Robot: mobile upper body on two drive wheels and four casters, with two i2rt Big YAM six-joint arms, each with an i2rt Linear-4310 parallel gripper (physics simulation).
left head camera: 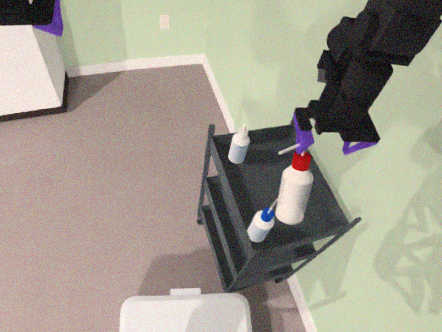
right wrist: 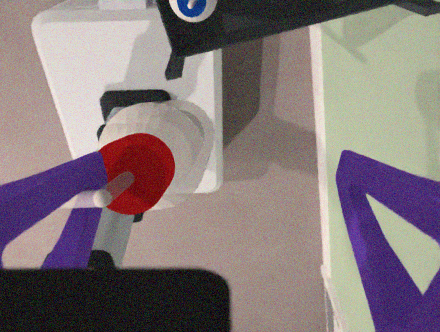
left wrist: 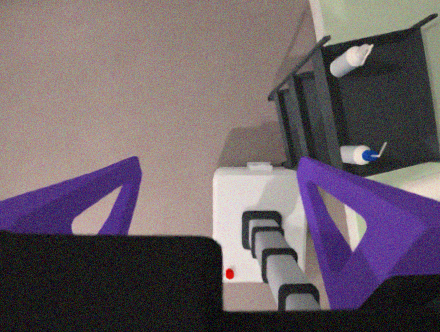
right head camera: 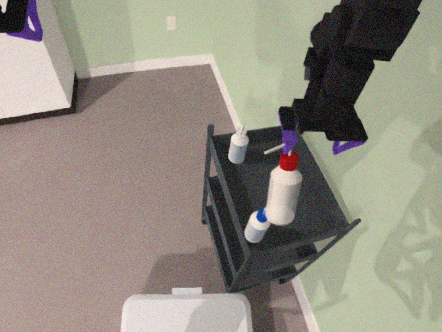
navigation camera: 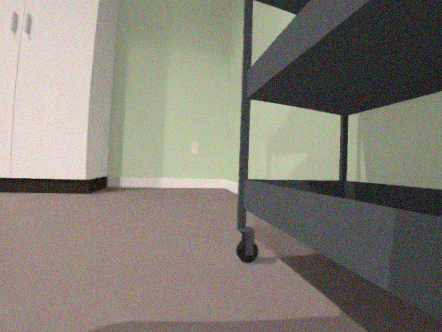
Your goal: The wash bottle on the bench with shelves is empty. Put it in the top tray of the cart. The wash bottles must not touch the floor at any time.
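Frame: origin at the left arm's base, x left, y back, z up, level; millimetres.
Seen in the pictures: left gripper, fingertip midpoint: (left head camera: 24, 31) (left wrist: 219, 165) (right head camera: 7, 38); right gripper, fingertip midpoint: (left head camera: 321, 152) (right wrist: 221, 164) (right head camera: 309, 151).
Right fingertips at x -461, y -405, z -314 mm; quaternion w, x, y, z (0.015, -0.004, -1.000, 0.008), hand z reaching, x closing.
Pixels of each thing's top centre, then the offset from my right fingertips to it. Level surfaces: height alone.
- cart's dark top tray at its surface level: dz -434 mm
- white-capped bottle at its top centre: (right head camera: 242, 126) (left head camera: 244, 126) (left wrist: 371, 48) dx +59, dy -301, dz -260 mm
- blue-capped bottle at its top centre: (right head camera: 268, 205) (left head camera: 273, 205) (left wrist: 382, 153) dx +17, dy -24, dz -260 mm
A white wash bottle with a red cap (left head camera: 295, 195) (right head camera: 284, 192) (right wrist: 150, 172) hangs upright in the air by its nozzle at one finger of my right gripper (left head camera: 324, 150) (right head camera: 312, 150) (right wrist: 222, 154). That gripper is open, with the bottle not between its fingers. In the head views the bottle overlaps the cart's dark top tray (left head camera: 255, 172) (right head camera: 257, 175) (left wrist: 390, 100); in the right wrist view it is off the tray's near edge, over the robot's white base. My left gripper (left wrist: 219, 165) is open and empty, away from the cart. The shelved bench does not show.
In the tray stand a white-capped bottle (left head camera: 238, 148) (right head camera: 238, 148) (left wrist: 345, 61) and a blue-capped bottle (left head camera: 259, 228) (right head camera: 256, 230) (left wrist: 354, 155). The robot's white base (left head camera: 185, 315) (left wrist: 235, 200) is near the cart. A green wall runs behind it; a white cabinet (left head camera: 30, 70) (navigation camera: 55, 90) is at left.
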